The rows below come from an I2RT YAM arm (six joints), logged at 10 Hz.
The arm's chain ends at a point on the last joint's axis. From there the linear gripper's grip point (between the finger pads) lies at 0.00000 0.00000 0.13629 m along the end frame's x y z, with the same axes.
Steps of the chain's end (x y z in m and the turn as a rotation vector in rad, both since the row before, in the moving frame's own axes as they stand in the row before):
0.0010, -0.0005, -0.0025, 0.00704, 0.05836, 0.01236
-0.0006, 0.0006, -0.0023, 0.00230, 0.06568, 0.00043
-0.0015, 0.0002, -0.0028, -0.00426, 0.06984, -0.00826
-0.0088, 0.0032, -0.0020, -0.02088, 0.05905, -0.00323
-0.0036, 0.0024, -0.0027, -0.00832, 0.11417, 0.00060
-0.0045, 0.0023, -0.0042, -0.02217, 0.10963, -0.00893
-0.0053, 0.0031, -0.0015, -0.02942, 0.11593, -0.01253
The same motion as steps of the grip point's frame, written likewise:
0.0090, -0.0014, -0.0027, 0.00704, 0.05836, 0.01236
0.0083, 0.0003, -0.0026, 0.00230, 0.06568, 0.00043
0.0080, 0.0007, -0.0031, -0.00426, 0.06984, -0.00826
-0.0008, 0.0060, -0.0023, -0.02088, 0.05905, -0.00323
0.0119, 0.0035, -0.0036, -0.00832, 0.11417, 0.00060
0.0104, 0.0052, -0.0051, -0.02217, 0.10963, -0.00893
0.0105, 0.0070, -0.0025, -0.02942, 0.11593, -0.01253

